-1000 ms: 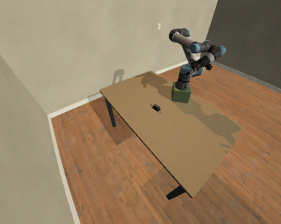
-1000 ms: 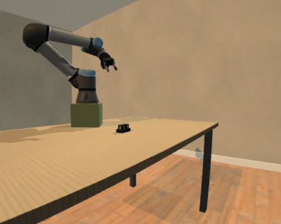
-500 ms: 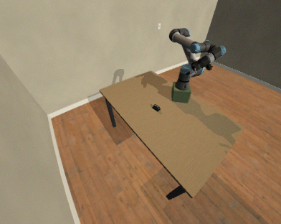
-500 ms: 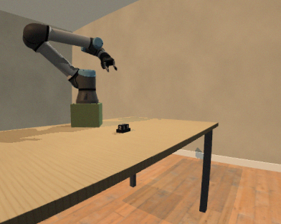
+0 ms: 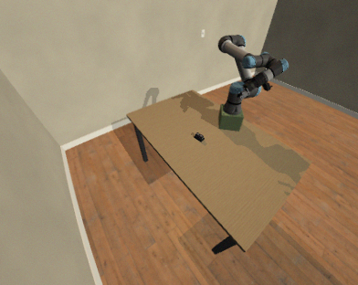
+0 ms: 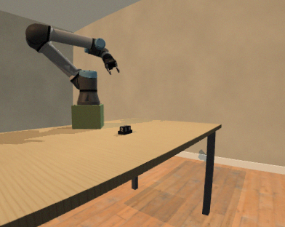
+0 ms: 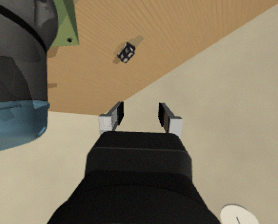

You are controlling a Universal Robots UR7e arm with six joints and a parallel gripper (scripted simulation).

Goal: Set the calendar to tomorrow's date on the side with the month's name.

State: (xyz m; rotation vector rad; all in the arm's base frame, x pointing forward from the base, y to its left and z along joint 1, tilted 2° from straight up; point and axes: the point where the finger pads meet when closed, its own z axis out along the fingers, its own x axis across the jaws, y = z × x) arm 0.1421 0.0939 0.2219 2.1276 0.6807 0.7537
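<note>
Now: hand 190 mm short of the black calendar tray, 160 mm to the left of it and 360 mm above it.
</note>
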